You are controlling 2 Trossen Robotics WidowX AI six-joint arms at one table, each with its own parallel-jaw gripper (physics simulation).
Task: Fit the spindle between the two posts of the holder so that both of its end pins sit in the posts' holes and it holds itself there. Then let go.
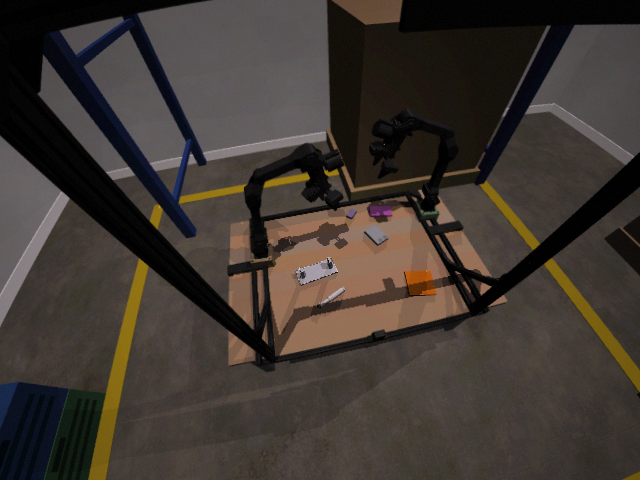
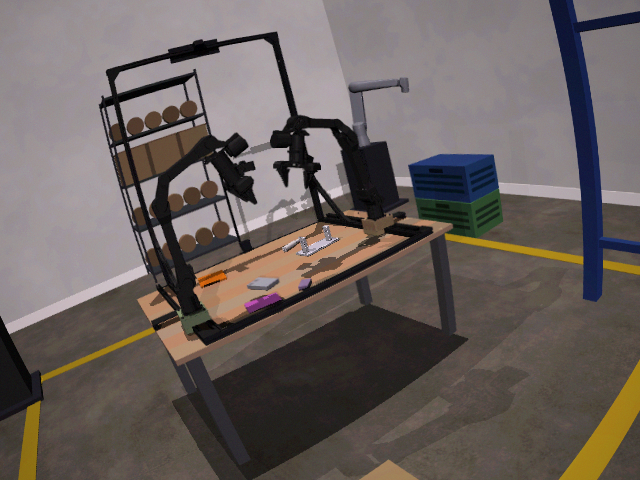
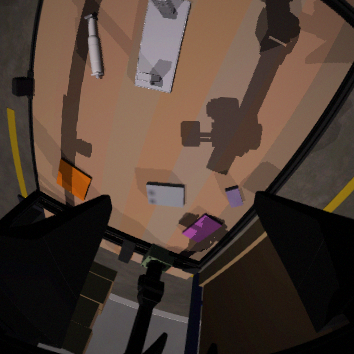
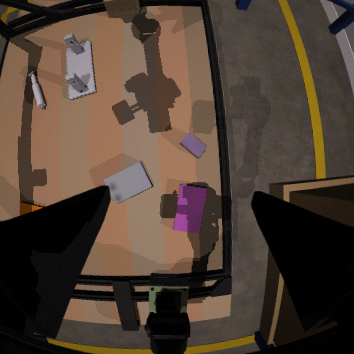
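Where they show: left gripper, between the fingertips: (image 1: 329,205) (image 2: 296,188) (image 3: 183,200); right gripper, between the fingertips: (image 1: 376,171) (image 2: 251,202) (image 3: 191,338) (image 4: 182,195); left arm's base, origin of its link: (image 1: 261,252) (image 2: 376,216); right arm's base, origin of its link: (image 1: 427,207) (image 2: 191,310) (image 3: 155,265) (image 4: 167,301).
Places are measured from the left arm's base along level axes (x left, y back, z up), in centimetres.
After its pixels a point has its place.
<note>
The white spindle (image 1: 331,297) @[z -4.3, x -26.3, y -29.8 cm] (image 2: 292,244) @[z -4.9, x -24.0, y -31.0 cm] (image 3: 95,47) @[z -4.6, x -24.5, y -30.4 cm] (image 4: 37,91) @[z -4.3, x -24.1, y -31.7 cm] lies flat on the table beside the holder, apart from it. The holder (image 1: 315,272) @[z -5.5, x -12.1, y -24.5 cm] (image 2: 317,247) @[z -5.5, x -9.3, y -26.5 cm] (image 3: 162,45) @[z -5.5, x -10.8, y -25.2 cm] (image 4: 88,62) @[z -5.5, x -8.6, y -23.8 cm] is a pale plate standing flat with two upright posts, and no spindle is between them. The posts' holes are too small to make out clearly. My left gripper (image 1: 322,198) @[z 23.6, x 2.1, y -34.3 cm] (image 2: 296,182) @[z 23.6, x 2.1, y -34.3 cm] (image 3: 183,200) @[z 23.6, x 2.1, y -34.3 cm] is open and empty, high above the table. My right gripper (image 1: 379,164) @[z 26.6, x 15.5, y -57.6 cm] (image 2: 249,193) @[z 26.6, x 15.5, y -57.6 cm] (image 4: 182,195) @[z 26.6, x 15.5, y -57.6 cm] is open and empty, also high up.
An orange block (image 1: 419,282) @[z -5.4, x -25.6, y -70.6 cm] (image 2: 212,279) @[z -5.4, x -22.9, y -71.3 cm] (image 3: 73,178) @[z -5.4, x -25.0, y -69.5 cm], a grey block (image 1: 375,235) @[z -4.8, x 3.4, y -57.9 cm] (image 2: 262,283) @[z -4.9, x 5.7, y -59.1 cm] (image 4: 129,182) @[z -4.8, x 4.8, y -58.5 cm], a magenta block (image 1: 380,210) @[z -5.3, x 20.1, y -65.5 cm] (image 2: 263,302) @[z -5.3, x 21.1, y -65.7 cm] (image 4: 190,209) @[z -5.3, x 20.1, y -65.7 cm] and a small purple block (image 1: 351,213) @[z -4.9, x 20.6, y -49.1 cm] (image 2: 305,283) @[z -4.9, x 22.0, y -49.4 cm] (image 4: 193,145) @[z -4.9, x 21.0, y -49.4 cm] lie on the table. Black rails run along its edges.
</note>
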